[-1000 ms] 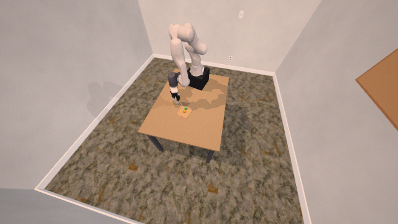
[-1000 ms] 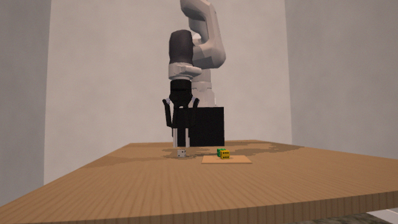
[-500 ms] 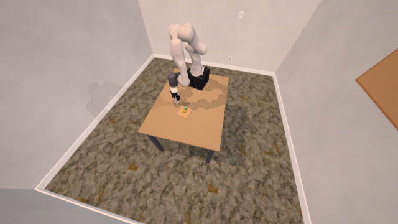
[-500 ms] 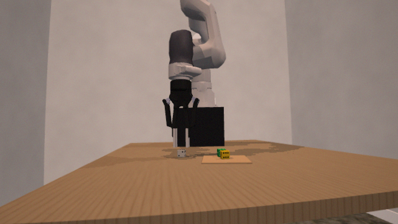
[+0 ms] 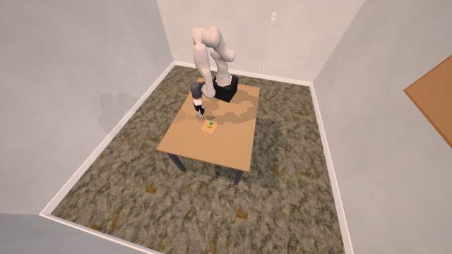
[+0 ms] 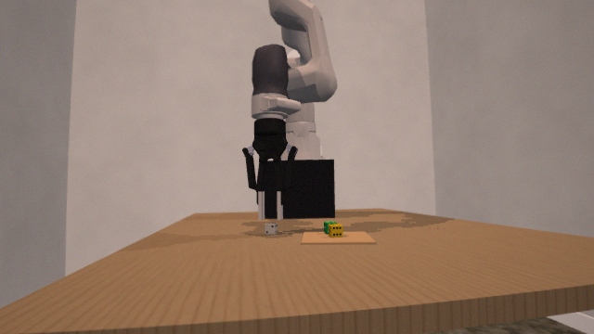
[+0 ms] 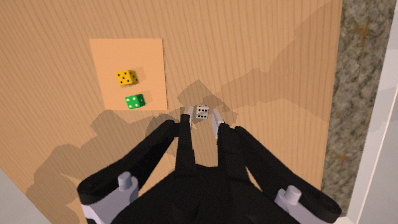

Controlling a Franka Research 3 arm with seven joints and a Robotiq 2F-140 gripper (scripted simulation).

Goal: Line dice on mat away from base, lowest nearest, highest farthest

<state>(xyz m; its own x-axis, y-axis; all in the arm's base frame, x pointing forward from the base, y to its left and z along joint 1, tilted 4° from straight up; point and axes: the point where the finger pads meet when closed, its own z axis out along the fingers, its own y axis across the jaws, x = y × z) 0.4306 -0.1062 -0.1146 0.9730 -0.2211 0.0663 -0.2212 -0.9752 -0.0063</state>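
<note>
Now: the white die 50 mm below my hand. The rest, counted from my hand: tan mat 140 mm to the left, 90 mm ahead, 60 mm below; then green die 130 mm to the left, 50 mm below, 40 mm ahead; then yellow die 140 mm to the left, 90 mm ahead, 50 mm below.
</note>
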